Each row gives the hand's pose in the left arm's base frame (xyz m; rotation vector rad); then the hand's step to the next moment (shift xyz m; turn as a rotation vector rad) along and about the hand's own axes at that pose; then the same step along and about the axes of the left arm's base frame.
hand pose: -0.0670 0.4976 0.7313 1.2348 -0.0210 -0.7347
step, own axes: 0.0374 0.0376 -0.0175 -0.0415 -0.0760 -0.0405
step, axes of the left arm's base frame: 0.0545 0.0005 0.0123 -0.0538 0.0456 -0.0646
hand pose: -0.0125 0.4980 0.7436 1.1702 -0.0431 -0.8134
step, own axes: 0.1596 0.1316 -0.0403 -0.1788 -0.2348 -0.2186
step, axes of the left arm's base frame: 0.2039 -0.0422 0.0326 -0.1623 0.2449 -0.2203
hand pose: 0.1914 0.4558 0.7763 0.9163 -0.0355 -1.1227
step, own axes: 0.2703 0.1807 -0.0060 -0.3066 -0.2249 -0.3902
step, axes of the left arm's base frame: 0.2668 -0.1859 0.0027 -0.1372 0.4509 -0.2733
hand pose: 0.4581 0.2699 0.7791 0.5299 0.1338 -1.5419
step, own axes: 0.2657 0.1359 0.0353 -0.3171 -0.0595 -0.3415
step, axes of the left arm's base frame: 0.1355 -0.2646 -0.0442 0.0107 0.4312 -0.1863
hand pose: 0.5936 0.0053 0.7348 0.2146 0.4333 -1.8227
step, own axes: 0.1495 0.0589 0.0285 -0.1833 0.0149 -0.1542
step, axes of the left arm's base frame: 0.0145 -0.1578 -0.0389 0.0564 0.2201 -0.0772
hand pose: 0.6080 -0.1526 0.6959 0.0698 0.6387 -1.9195
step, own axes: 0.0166 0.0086 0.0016 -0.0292 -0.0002 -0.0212
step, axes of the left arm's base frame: 0.0006 -0.0172 -0.0076 0.0075 0.0343 -0.0084
